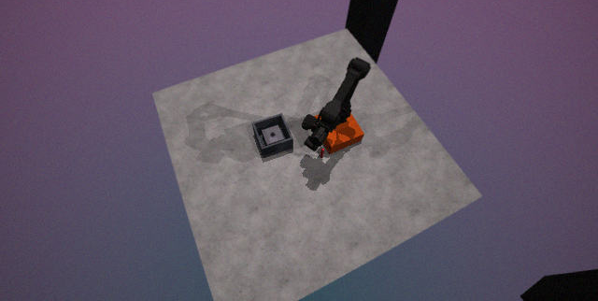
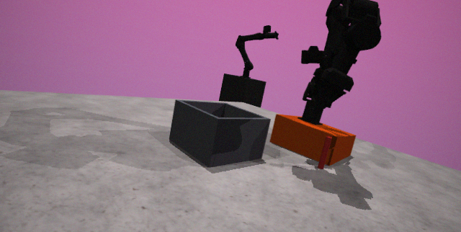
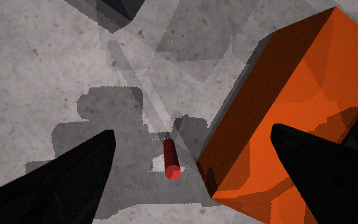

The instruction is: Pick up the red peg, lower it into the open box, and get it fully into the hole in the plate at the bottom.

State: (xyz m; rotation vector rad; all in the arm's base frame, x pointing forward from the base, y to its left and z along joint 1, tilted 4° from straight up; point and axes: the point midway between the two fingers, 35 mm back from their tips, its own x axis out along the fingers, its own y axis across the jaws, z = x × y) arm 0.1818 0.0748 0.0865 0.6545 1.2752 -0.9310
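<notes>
My gripper tip is 20 mm past the red peg, 50 mm to the right of it and 100 mm above it. From my gripper tip the other things lie so: dark box (160 mm ahead, 150 mm to the right, 110 mm below); plate (160 mm ahead, 150 mm to the right, 90 mm below).
</notes>
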